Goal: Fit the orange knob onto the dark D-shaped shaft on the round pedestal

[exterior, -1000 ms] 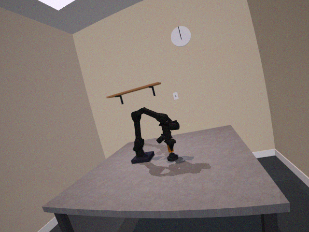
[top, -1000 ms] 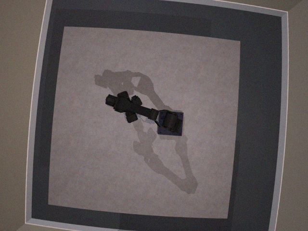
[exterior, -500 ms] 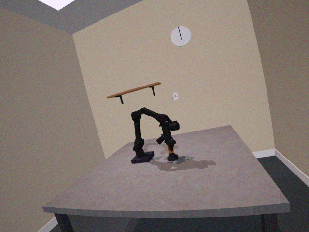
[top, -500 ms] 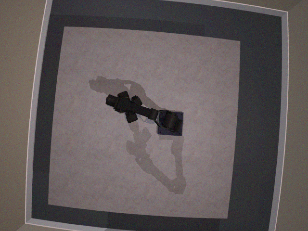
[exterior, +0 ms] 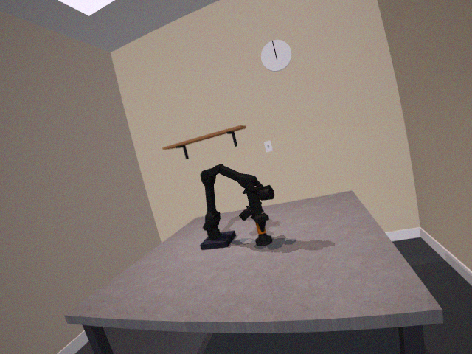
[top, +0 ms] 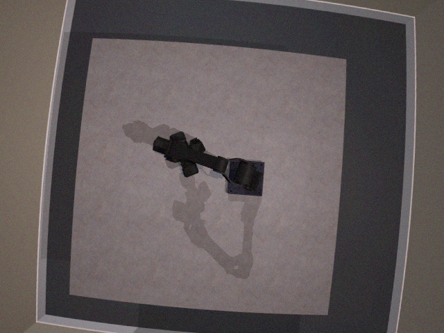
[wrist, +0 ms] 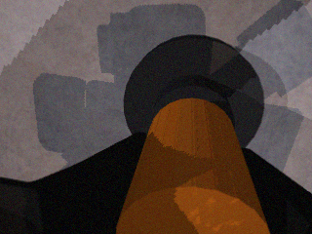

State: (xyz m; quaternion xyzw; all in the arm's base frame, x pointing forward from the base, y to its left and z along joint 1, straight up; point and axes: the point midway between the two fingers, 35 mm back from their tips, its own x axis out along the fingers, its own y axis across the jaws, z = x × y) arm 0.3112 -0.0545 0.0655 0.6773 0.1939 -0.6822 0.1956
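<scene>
Now: gripper tip 3 cm above the round dark pedestal. From my gripper tip the other things lie so: orange knob 2 cm above.
</scene>
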